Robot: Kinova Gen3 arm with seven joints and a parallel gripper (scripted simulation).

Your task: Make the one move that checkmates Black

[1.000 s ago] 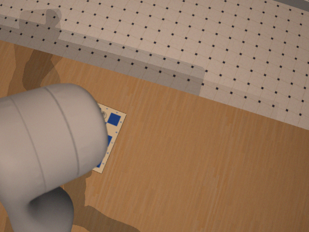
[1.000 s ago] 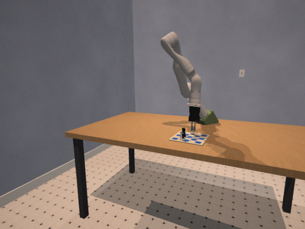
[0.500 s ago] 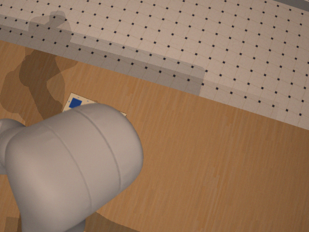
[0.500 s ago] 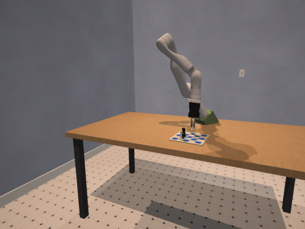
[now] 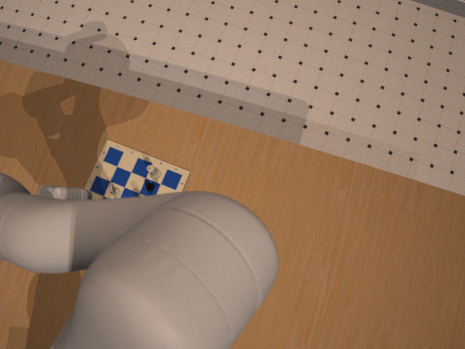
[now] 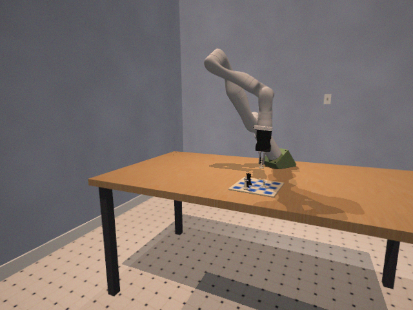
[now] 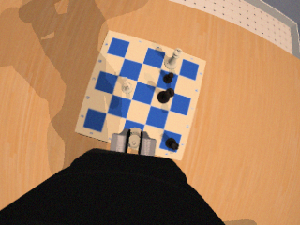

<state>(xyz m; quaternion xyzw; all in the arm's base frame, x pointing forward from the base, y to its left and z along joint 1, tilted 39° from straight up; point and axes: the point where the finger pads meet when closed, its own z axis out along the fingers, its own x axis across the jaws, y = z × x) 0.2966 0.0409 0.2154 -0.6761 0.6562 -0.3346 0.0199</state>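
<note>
The blue-and-cream chessboard lies 120 mm below my hand, 70 mm ahead of it and 10 mm to the right of it.
</note>
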